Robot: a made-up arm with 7 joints. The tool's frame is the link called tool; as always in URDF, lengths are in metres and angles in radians.
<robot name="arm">
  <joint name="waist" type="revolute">
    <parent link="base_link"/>
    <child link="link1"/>
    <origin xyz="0 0 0.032" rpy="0 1.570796 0"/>
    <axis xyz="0 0 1"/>
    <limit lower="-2.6" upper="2.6" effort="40" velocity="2.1"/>
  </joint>
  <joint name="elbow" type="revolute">
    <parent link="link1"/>
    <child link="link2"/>
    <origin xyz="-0.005 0.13 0.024" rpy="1.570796 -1.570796 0"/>
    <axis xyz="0 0 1"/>
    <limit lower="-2.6" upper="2.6" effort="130" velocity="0.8"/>
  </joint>
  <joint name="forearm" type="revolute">
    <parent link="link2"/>
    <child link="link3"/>
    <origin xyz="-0.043 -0.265 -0.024" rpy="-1.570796 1.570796 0"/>
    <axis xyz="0 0 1"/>
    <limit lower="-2.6" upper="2.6" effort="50" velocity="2.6"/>
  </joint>
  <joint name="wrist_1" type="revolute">
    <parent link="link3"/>
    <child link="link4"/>
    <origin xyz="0.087 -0.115 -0.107" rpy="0 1.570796 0"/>
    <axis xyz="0 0 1"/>
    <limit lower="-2.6" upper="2.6" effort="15" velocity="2.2"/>
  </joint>
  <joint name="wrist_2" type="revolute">
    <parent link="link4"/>
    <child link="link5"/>
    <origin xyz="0.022 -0.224 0.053" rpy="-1.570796 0 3.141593"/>
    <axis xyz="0 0 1"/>
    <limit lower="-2.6" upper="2.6" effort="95" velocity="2.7"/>
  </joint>
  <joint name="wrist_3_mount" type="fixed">
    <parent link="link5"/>
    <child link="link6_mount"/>
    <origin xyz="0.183 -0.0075 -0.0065"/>
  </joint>
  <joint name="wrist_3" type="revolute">
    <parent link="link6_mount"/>
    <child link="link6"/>
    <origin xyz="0.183 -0.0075 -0.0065" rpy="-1.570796 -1.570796 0"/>
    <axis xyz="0 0 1"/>
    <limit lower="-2.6" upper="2.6" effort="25" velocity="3.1"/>
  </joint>
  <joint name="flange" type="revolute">
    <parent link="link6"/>
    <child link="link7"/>
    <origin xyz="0.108 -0.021 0.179" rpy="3.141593 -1.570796 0"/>
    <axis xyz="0 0 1"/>
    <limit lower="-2.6" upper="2.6" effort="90" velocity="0.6"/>
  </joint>
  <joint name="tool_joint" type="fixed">
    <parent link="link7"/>
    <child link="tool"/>
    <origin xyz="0.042 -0.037 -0.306" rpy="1.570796 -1.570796 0"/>
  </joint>
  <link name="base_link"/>
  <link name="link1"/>
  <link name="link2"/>
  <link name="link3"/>
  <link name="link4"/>
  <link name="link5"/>
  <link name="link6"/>
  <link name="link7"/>
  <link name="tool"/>
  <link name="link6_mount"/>
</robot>
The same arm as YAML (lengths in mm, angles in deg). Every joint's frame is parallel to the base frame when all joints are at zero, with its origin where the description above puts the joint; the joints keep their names.
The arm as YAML. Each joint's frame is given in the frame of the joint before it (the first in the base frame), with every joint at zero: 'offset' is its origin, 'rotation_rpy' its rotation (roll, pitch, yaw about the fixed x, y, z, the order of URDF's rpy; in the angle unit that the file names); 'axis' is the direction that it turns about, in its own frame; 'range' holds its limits. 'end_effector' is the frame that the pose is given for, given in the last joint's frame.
length_unit: mm
angle_unit: deg
chain:
  - id: waist
    offset: [0.0, 0.0, 32.0]
    rotation_rpy: [0.0, 0.0, 0.0]
    axis: "+x"
    range: [-148.97, 148.97]
  - id: elbow
    offset: [24.0, 130.0, 5.0]
    rotation_rpy: [0.0, 0.0, 0.0]
    axis: "-y"
    range: [-148.97, 148.97]
  - id: forearm
    offset: [-43.0, 24.0, -265.0]
    rotation_rpy: [0.0, 0.0, 0.0]
    axis: "+z"
    range: [-148.97, 148.97]
  - id: wrist_1
    offset: [115.0, 87.0, -107.0]
    rotation_rpy: [0.0, 0.0, 0.0]
    axis: "+y"
    range: [-148.97, 148.97]
  - id: wrist_2
    offset: [224.0, 53.0, -22.0]
    rotation_rpy: [0.0, 0.0, 0.0]
    axis: "+x"
    range: [-148.97, 148.97]
  - id: wrist_3
    offset: [-13.0, 15.0, 366.0]
    rotation_rpy: [0.0, 0.0, 0.0]
    axis: "-y"
    range: [-148.97, 148.97]
  - id: flange
    offset: [108.0, -179.0, -21.0]
    rotation_rpy: [0.0, 0.0, 0.0]
    axis: "+x"
    range: [-148.97, 148.97]
end_effector:
  offset: [-306.0, -42.0, 37.0]
  rotation_rpy: [0.0, 0.0, 0.0]

